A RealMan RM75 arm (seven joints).
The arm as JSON. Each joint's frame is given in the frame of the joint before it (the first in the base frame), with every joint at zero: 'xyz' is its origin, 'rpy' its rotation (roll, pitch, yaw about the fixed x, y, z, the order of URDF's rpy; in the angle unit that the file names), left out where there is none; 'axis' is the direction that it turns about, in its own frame. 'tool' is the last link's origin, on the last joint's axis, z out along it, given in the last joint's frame.
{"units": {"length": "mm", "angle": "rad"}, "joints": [
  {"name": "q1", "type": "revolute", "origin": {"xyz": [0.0, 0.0, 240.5]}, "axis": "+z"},
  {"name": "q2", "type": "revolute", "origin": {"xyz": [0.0, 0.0, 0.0], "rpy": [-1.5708, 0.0, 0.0]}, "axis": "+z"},
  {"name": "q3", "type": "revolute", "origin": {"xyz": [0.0, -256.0, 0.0], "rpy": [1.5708, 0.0, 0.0]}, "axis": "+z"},
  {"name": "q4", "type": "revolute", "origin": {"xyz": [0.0, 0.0, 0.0], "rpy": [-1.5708, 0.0, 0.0]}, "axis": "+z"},
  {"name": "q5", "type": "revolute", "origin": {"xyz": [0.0, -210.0, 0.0], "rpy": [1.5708, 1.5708, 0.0]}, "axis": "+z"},
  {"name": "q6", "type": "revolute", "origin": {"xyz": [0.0, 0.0, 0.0], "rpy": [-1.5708, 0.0, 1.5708]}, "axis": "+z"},
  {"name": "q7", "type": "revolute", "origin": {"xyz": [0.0, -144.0, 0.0], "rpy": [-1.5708, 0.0, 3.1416]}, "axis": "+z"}
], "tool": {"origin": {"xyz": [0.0, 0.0, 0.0], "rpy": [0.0, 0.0, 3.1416]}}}
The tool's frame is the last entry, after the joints.
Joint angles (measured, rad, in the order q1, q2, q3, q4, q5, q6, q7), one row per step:
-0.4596 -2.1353 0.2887 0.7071 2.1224 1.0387 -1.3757
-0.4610 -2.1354 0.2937 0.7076 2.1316 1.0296 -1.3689
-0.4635 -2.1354 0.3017 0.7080 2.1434 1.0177 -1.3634
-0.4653 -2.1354 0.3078 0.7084 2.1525 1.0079 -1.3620
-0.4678 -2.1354 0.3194 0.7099 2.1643 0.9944 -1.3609
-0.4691 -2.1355 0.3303 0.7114 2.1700 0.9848 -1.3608
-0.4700 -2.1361 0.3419 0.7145 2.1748 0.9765 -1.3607
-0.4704 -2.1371 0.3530 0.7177 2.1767 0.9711 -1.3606
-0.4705 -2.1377 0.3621 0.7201 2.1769 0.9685 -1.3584
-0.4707 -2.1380 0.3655 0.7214 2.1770 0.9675 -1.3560
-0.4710 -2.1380 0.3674 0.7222 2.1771 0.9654 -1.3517
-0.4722 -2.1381 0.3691 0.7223 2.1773 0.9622 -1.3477
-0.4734 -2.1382 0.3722 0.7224 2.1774 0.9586 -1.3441
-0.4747 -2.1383 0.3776 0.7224 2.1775 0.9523 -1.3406
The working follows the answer.
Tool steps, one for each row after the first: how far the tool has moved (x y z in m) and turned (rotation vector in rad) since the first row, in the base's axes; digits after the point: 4 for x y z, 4 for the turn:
-0.0006 0.0005 -0.0007 -0.0070 0.0181 -0.0006
-0.0011 0.0015 -0.0017 -0.0166 0.0394 -0.0011
-0.0016 0.0022 -0.0023 -0.0233 0.0539 0.0006
-0.0018 0.0036 -0.0032 -0.0334 0.0750 0.0010
-0.0016 0.0047 -0.0038 -0.0400 0.0891 0.0002
-0.0011 0.0058 -0.0043 -0.0462 0.1031 -0.0020
-0.0002 0.0068 -0.0049 -0.0514 0.1133 -0.0059
0.0007 0.0076 -0.0054 -0.0558 0.1215 -0.0113
0.0011 0.0079 -0.0056 -0.0575 0.1261 -0.0144
0.0012 0.0083 -0.0054 -0.0578 0.1321 -0.0171
0.0014 0.0089 -0.0054 -0.0579 0.1379 -0.0194
0.0018 0.0096 -0.0055 -0.0587 0.1441 -0.0221
0.0021 0.0106 -0.0057 -0.0597 0.1525 -0.0244

Tool pose at each row, in the base's axes (x y z in m, rotation vector in rad; rounded; the steps above come from the unrounded poses):
-0.3742 0.3410 0.0493 -1.9607 -0.9526 -0.3861
-0.3749 0.3415 0.0486 -1.9677 -0.9431 -0.3652
-0.3753 0.3425 0.0476 -1.9769 -0.9324 -0.3399
-0.3758 0.3432 0.0470 -1.9820 -0.9270 -0.3215
-0.3760 0.3445 0.0461 -1.9907 -0.9174 -0.2956
-0.3758 0.3457 0.0455 -1.9969 -0.9097 -0.2790
-0.3753 0.3468 0.0450 -2.0034 -0.9007 -0.2634
-0.3745 0.3478 0.0443 -2.0099 -0.8922 -0.2531
-0.3735 0.3485 0.0438 -2.0166 -0.8833 -0.2459
-0.3731 0.3489 0.0437 -2.0196 -0.8778 -0.2423
-0.3730 0.3492 0.0439 -2.0212 -0.8714 -0.2375
-0.3728 0.3499 0.0439 -2.0223 -0.8654 -0.2330
-0.3724 0.3506 0.0438 -2.0242 -0.8591 -0.2279
-0.3721 0.3516 0.0436 -2.0260 -0.8518 -0.2202

